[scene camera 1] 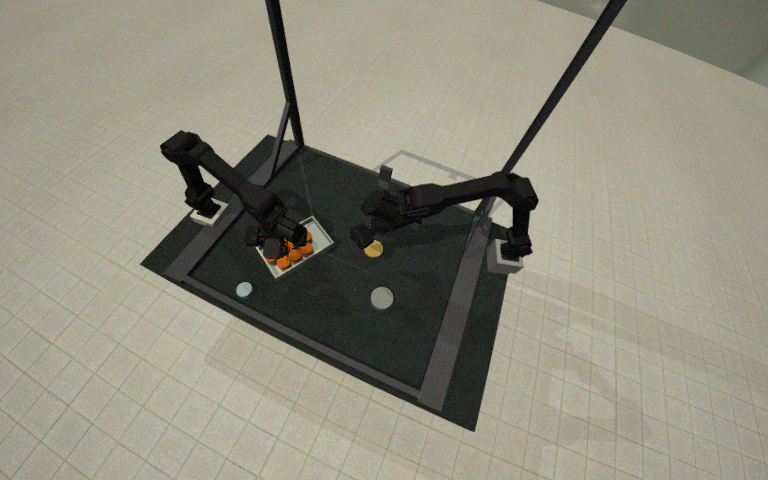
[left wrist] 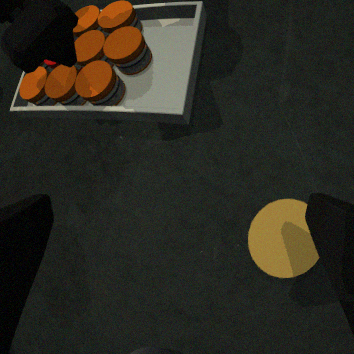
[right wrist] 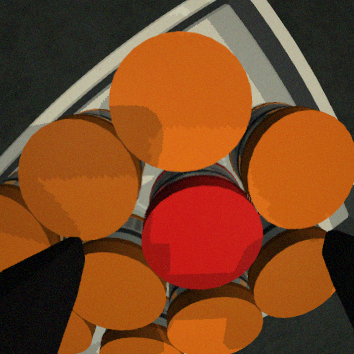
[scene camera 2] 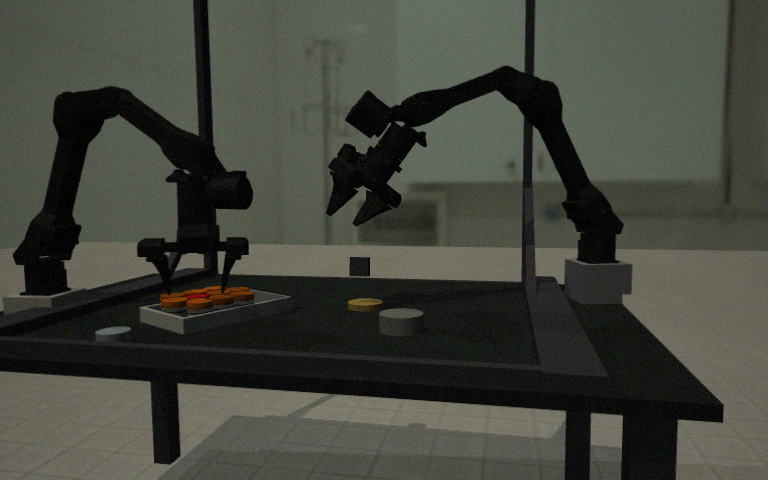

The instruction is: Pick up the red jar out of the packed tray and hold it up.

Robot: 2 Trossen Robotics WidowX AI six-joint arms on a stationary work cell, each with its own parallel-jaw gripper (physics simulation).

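Places are measured from the left arm's base along level axes (x ahead, y left, z up), in metres.
Pixels of known places: left gripper, fingertip midpoint: (left wrist: 181, 207) (scene camera 2: 341, 220); right gripper, fingertip midpoint: (scene camera 1: 282, 248) (left wrist: 54, 46) (right wrist: 208, 249) (scene camera 2: 196, 293); left arm's base, link origin: (scene camera 1: 509, 252) (scene camera 2: 597, 261); right arm's base, link origin: (scene camera 1: 209, 210) (scene camera 2: 46, 292).
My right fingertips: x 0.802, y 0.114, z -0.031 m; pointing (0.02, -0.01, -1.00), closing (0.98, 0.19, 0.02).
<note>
Ahead of a thing's pixels: the offset from my right fingertips to its top centre.
The red jar {dy +0.000, dx -0.001, dz -0.004 m} (scene camera 2: 197, 296) (left wrist: 50, 62) (right wrist: 202, 237) stands in the pale tray {dy -0.033, dx -0.032, dz -0.022 m} (scene camera 1: 321, 240) (scene camera 2: 184, 325) (left wrist: 167, 75) (right wrist: 291, 45), closely surrounded by several orange-lidded jars {dy +0.014, dx -0.049, dz -0.004 m} (scene camera 1: 295, 255) {dy +0.046, dx -0.018, dz -0.004 m} (scene camera 2: 199, 304) {dy -0.018, dx -0.079, dz -0.004 m} (left wrist: 95, 80) (right wrist: 180, 100). My right gripper (scene camera 2: 195, 292) (right wrist: 208, 249) is open and empty, pointing down over the red jar. Its fingertips are near lid height in scene camera 2, one on each side and well apart from the red lid. The right gripper hides most of the red jar in the left wrist view. My left gripper (scene camera 2: 342, 219) (left wrist: 181, 207) is open and empty, high above the table.
A flat yellow disc {dy -0.078, dx -0.311, dz -0.038 m} (scene camera 1: 373, 249) (scene camera 2: 365, 305) (left wrist: 277, 240) lies right of the tray. A grey cylinder {dy +0.109, dx -0.366, dz -0.020 m} (scene camera 1: 381, 298) (scene camera 2: 400, 322) stands nearer the front. A pale blue disc {dy +0.156, dx +0.085, dz -0.026 m} (scene camera 1: 244, 289) (scene camera 2: 113, 332) lies left of the tray's front corner.
</note>
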